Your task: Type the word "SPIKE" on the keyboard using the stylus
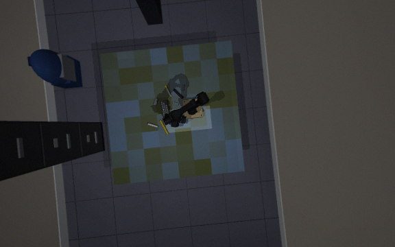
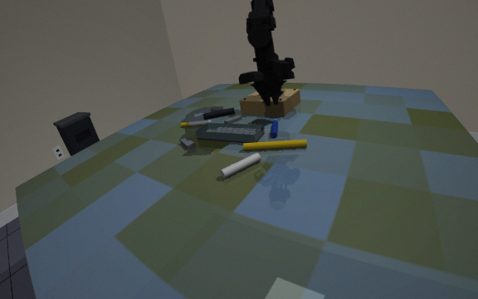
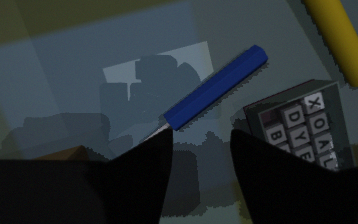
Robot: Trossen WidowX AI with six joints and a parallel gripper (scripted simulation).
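My gripper tip is 6 cm above the blue stylus. From my gripper tip the other things lie so: yellow cylinder: 13 cm ahead, 3 cm to the left, 6 cm below; then white cylinder: 23 cm ahead, 2 cm to the right, 6 cm below; then grey stylus tip: 3 cm behind, 1 cm to the right, 6 cm below.
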